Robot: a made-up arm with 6 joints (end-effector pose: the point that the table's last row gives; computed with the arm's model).
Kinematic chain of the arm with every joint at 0, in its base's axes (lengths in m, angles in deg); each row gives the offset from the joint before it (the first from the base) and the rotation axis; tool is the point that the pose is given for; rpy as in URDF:
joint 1: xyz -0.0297 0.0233 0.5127 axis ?
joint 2: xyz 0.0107 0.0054 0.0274 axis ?
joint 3: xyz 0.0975 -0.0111 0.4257 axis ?
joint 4: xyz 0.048 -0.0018 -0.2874 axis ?
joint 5: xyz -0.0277 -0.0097 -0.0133 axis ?
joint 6: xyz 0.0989 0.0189 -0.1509 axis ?
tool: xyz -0.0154 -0.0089 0.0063 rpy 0 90 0
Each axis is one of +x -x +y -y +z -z.
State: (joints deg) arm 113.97 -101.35 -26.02 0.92 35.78 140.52
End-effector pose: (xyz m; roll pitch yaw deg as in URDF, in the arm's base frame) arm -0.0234 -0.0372 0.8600 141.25 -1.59 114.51
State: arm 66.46 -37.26 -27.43 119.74 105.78 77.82
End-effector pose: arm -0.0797 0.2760 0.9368 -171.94 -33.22 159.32
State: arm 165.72 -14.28 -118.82 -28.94 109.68 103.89
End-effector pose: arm -0.3412 0.1842 1.1102 64.36 56.28 110.56
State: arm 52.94 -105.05 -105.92 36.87 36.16 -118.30
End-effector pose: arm -0.4566 -0.5338 0.9233 -178.96 -69.26 144.68
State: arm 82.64 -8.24 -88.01 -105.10 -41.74 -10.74
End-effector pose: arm -0.0991 0.4296 1.0294 -116.21 5.23 122.84
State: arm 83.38 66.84 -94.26 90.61 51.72 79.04
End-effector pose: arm -0.0261 0.7429 0.2436 -134.30 33.10 152.93
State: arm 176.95 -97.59 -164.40 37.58 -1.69 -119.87
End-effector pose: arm 0.8508 0.0391 0.5231 97.58 -6.67 -2.01
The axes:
joint 1: +z
joint 2: +y
joint 3: +y
joint 4: -z
joint 5: +y
joint 6: -z

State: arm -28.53 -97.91 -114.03 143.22 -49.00 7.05
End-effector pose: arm -0.5565 0.2067 0.8923 -131.80 -61.23 -98.37
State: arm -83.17 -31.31 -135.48 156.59 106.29 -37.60
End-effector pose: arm 0.0140 0.2937 1.3445 -32.38 4.12 74.35
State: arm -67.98 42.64 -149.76 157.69 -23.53 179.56
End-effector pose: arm 0.1859 -0.7113 0.8347 -21.79 4.77 -76.73
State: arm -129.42 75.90 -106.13 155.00 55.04 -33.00
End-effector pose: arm -0.5022 -0.6119 0.2192 134.62 6.96 -109.00
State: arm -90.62 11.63 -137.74 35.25 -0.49 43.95
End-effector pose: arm -0.0634 -0.4681 1.2809 79.41 -36.51 -90.97
